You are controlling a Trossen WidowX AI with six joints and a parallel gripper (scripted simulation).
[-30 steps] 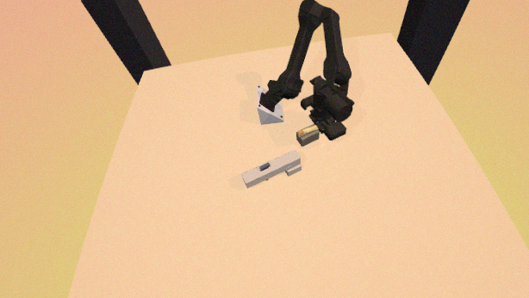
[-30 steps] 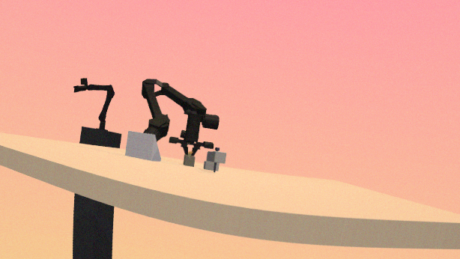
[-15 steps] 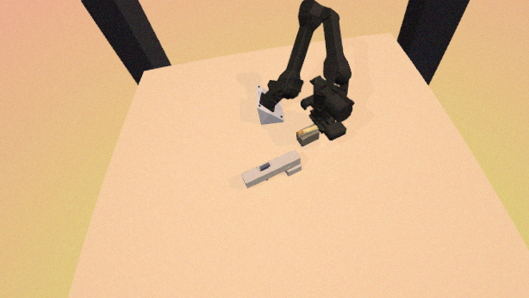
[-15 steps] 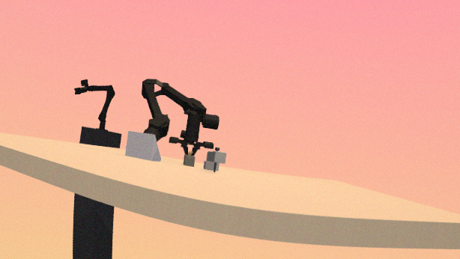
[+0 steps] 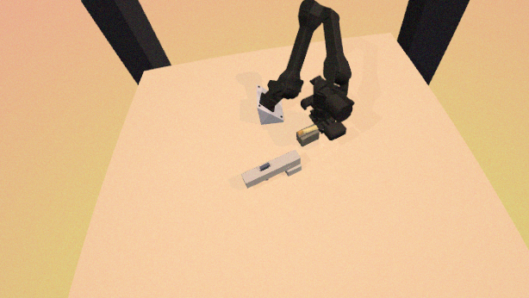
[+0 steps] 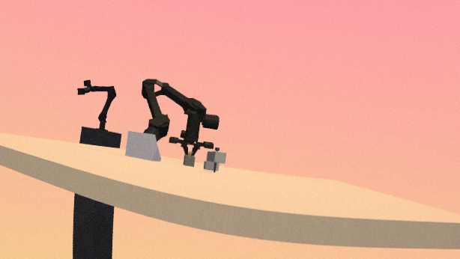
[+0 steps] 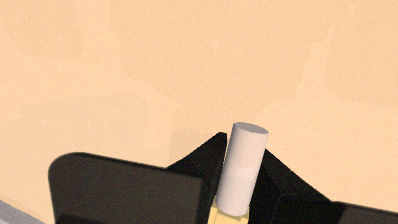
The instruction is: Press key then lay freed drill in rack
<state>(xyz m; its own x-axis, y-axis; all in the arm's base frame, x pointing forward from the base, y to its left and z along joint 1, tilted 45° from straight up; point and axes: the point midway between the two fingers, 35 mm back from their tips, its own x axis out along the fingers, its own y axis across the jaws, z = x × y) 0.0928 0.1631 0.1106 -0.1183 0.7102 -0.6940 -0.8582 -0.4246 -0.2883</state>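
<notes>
Right now my gripper tip is 40 mm to the left of the pale cylindrical drill, 40 mm below it and 20 mm short of it. From my gripper tip the other things lie so: blue key: 180 mm to the right, 180 mm ahead, 50 mm above; grey housing block: 170 mm ahead, 160 mm to the right, 40 mm above; notched rack: 50 mm to the right, 20 mm ahead, 10 mm above.
</notes>
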